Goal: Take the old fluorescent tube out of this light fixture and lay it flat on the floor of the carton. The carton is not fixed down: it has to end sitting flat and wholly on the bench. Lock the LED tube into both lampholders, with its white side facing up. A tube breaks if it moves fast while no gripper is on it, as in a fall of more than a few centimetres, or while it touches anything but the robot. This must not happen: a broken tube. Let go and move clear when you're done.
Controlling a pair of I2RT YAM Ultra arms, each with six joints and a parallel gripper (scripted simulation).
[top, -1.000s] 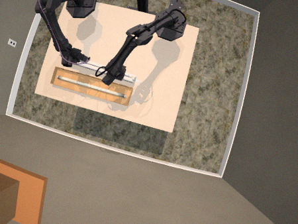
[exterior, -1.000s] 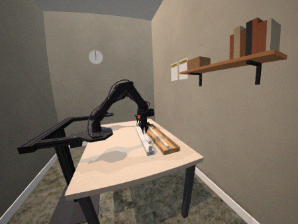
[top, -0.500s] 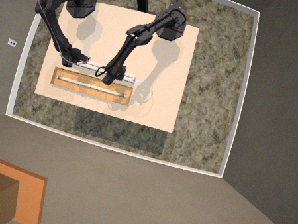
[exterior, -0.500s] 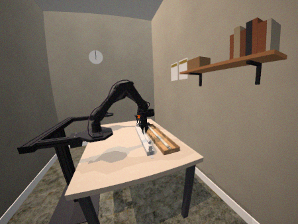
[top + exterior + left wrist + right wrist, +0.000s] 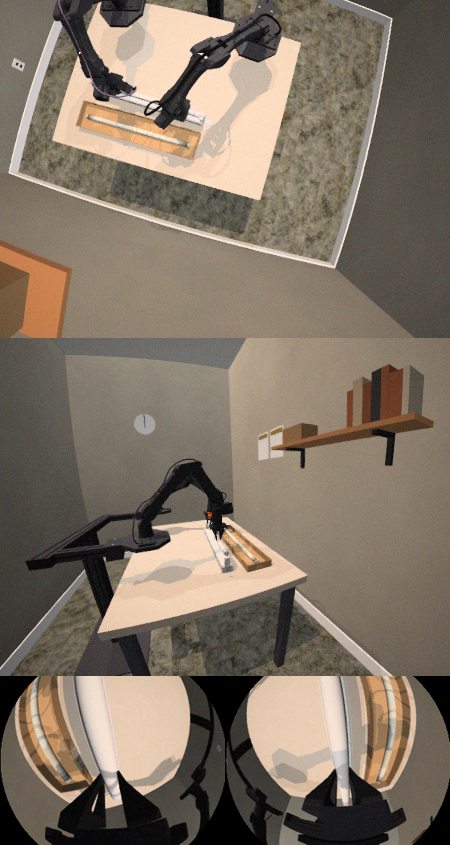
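Right now the LED tube is 1 cm ahead of my right hand, 12 cm to the left of it and 1 cm below it. From my right hand the other things lie so: carton (16 cm ahead, 10 cm to the left, 9 cm below); then light fixture (1 cm ahead, 12 cm to the left, 6 cm below); then old fluorescent tube (16 cm ahead, 10 cm to the left, 9 cm below).
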